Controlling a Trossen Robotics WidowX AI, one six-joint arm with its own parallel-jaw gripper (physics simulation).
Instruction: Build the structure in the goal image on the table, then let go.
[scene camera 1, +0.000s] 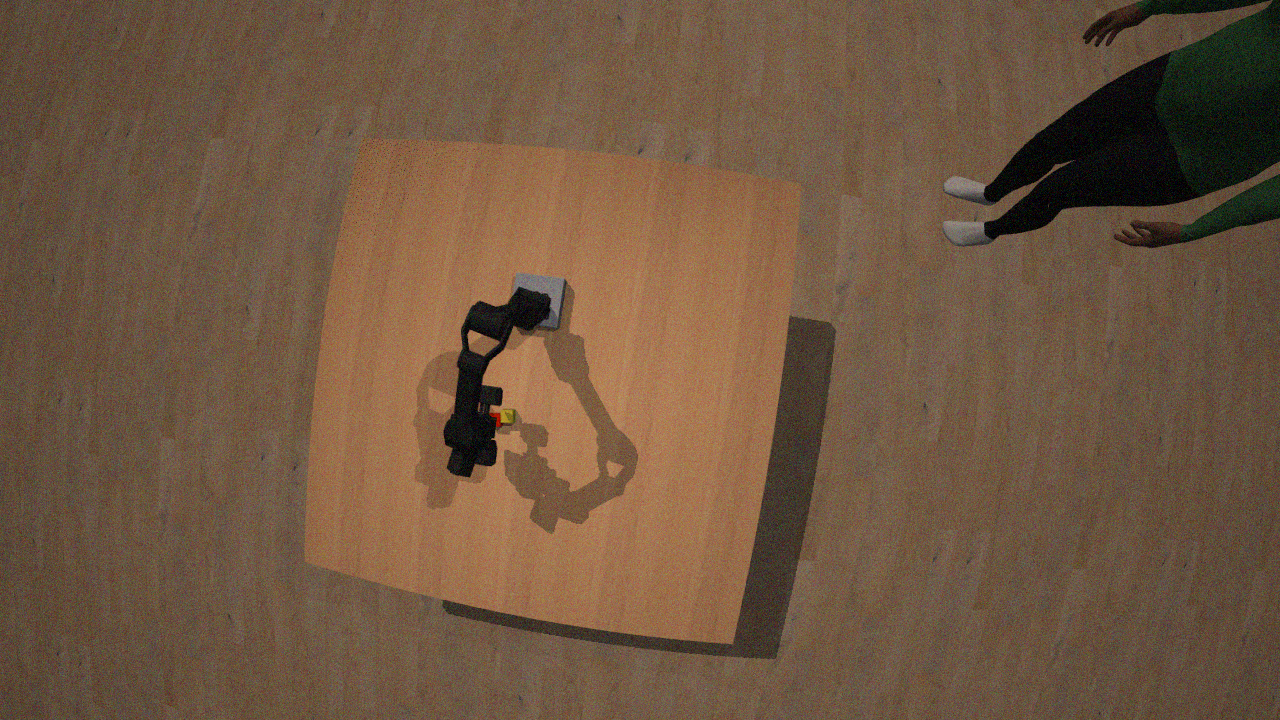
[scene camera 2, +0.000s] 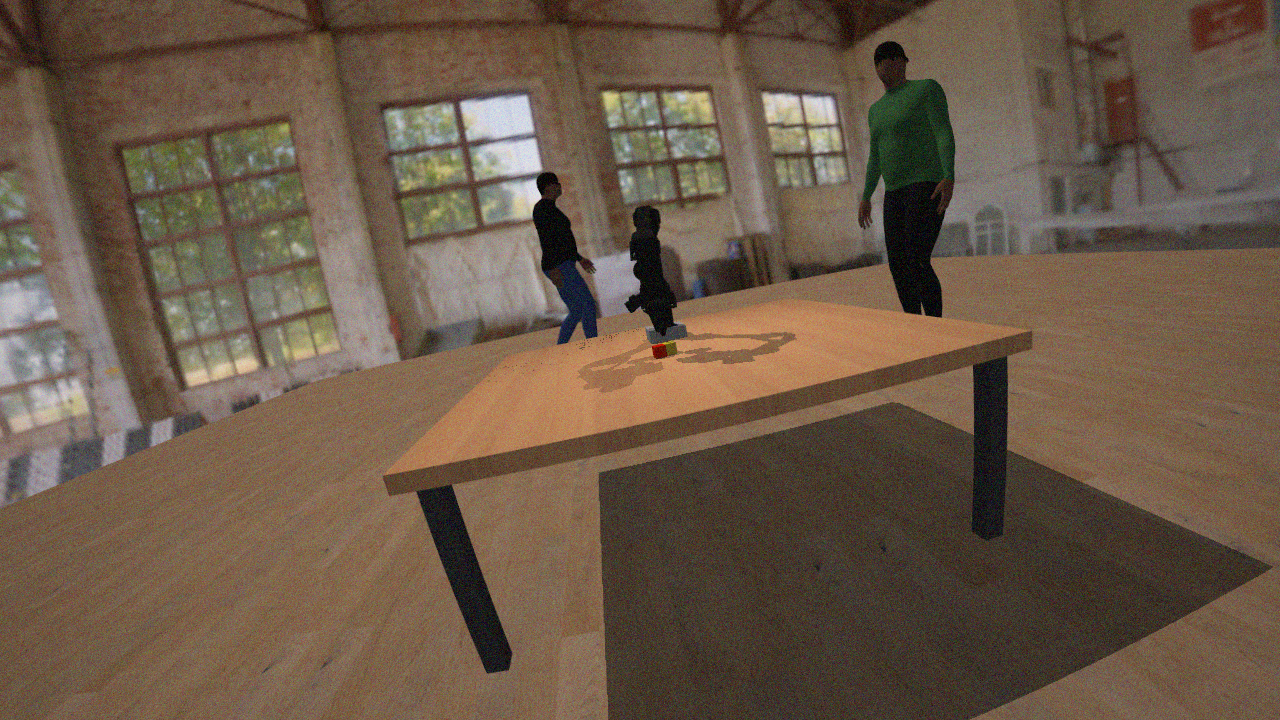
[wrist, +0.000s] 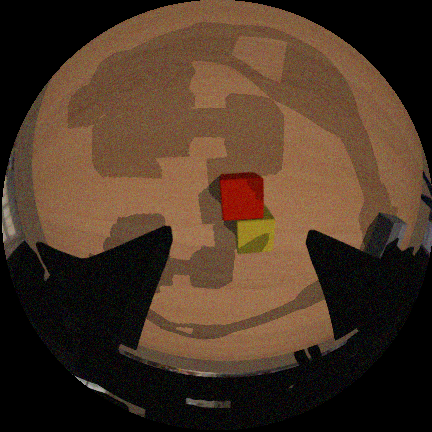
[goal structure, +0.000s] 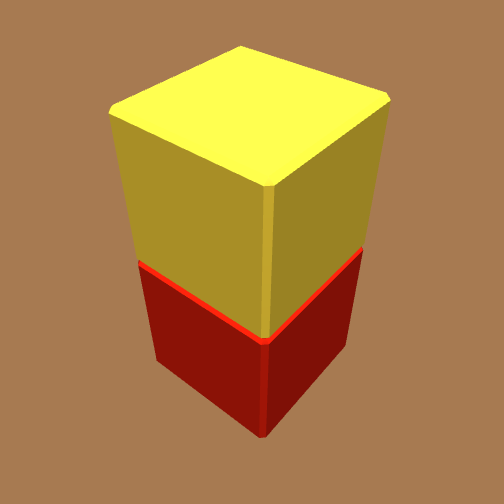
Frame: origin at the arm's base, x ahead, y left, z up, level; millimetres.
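Seen in the pictures: gripper, fingertip midpoint: (scene camera 1: 495, 422) (scene camera 2: 660, 334) (wrist: 243, 235); arm's base, origin of the base link: (scene camera 1: 536, 307) (wrist: 386, 254).
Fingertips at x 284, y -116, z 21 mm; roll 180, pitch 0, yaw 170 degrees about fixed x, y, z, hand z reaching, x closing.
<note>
Pixels of each thing's top centre, then the offset from my fingertips to it. Level surfaces: height alone.
- red cube, middle of its top: (wrist: 242, 199) (scene camera 1: 493, 420) (scene camera 2: 658, 345) 3 mm back, 12 mm right, 31 mm down
- yellow cube, middle of its top: (wrist: 255, 237) (scene camera 1: 506, 416) (scene camera 2: 668, 342) 12 mm back, 23 mm left, 31 mm down
- table, its level: 64 mm down
A red cube (scene camera 1: 495, 420) (scene camera 2: 659, 351) (wrist: 242, 199) and a yellow cube (scene camera 1: 508, 416) (scene camera 2: 671, 348) (wrist: 255, 237) stand close together on the table (scene camera 1: 626, 268) (scene camera 2: 537, 420). In the wrist view they overlap at one edge, slightly offset from each other; whether they touch is hard to tell. My gripper (scene camera 1: 488, 423) (wrist: 243, 235) is open and empty, above the table by the cubes. In the wrist view the yellow cube shows between its spread fingertips and the red cube shows beyond them. In scene camera 1 the arm partly hides the red cube.
The arm's grey base block (scene camera 1: 555, 313) (scene camera 2: 678, 332) (wrist: 384, 235) is on the table. Arm shadows cross the tabletop. A person in green (scene camera 1: 1226, 107) (scene camera 2: 913, 134) stands off the table, and a person in black and blue (scene camera 2: 556, 234) stands behind it.
</note>
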